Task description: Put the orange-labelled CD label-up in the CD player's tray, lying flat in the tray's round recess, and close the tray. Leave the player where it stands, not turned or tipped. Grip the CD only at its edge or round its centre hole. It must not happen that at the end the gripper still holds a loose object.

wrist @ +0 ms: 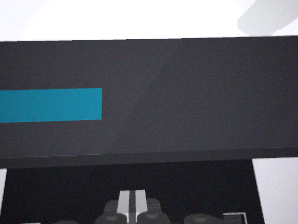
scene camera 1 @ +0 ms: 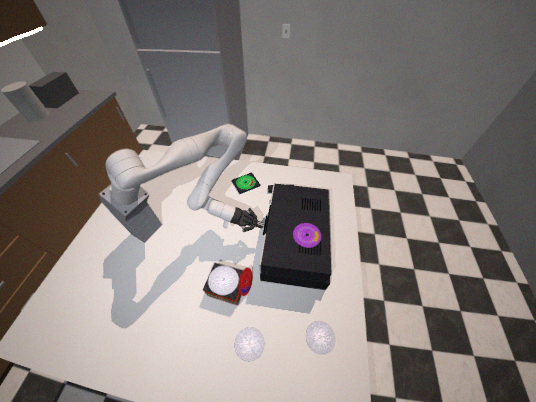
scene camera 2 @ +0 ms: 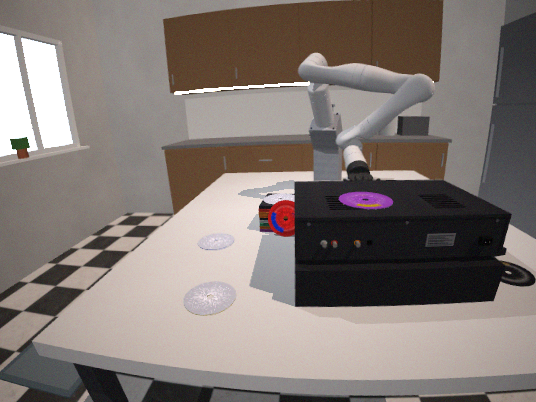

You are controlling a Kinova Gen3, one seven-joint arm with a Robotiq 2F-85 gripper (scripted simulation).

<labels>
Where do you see a CD player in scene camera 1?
At 281,255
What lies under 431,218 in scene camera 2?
A CD player.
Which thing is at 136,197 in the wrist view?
My gripper.
</labels>
